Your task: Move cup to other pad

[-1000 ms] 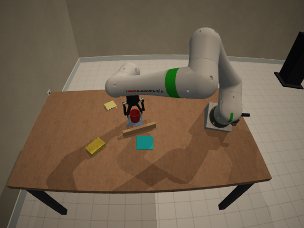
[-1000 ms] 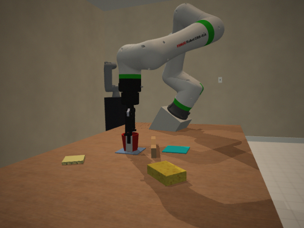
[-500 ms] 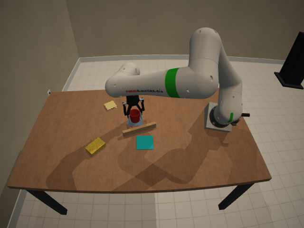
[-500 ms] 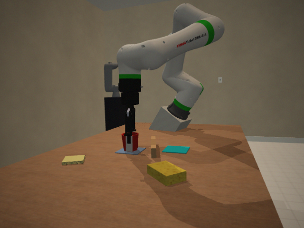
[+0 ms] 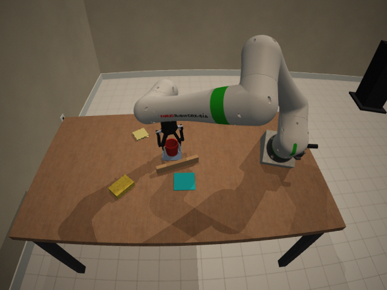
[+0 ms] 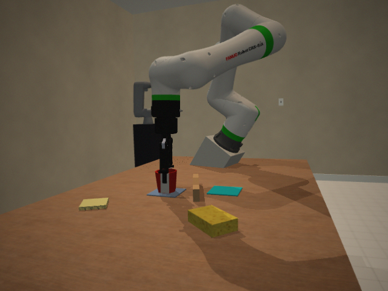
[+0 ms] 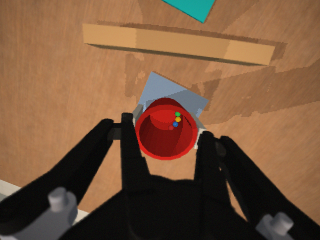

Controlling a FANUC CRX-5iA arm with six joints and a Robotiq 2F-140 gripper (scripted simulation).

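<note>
The red cup lies 10 mm below my hand. The rest, counted from my hand: wooden rail: 90 mm to the left, 50 mm behind, 30 mm below; then teal pad: 180 mm to the left, 90 mm behind, 50 mm below; then thin yellow sponge: 210 mm ahead, 120 mm to the right, 30 mm below.
</note>
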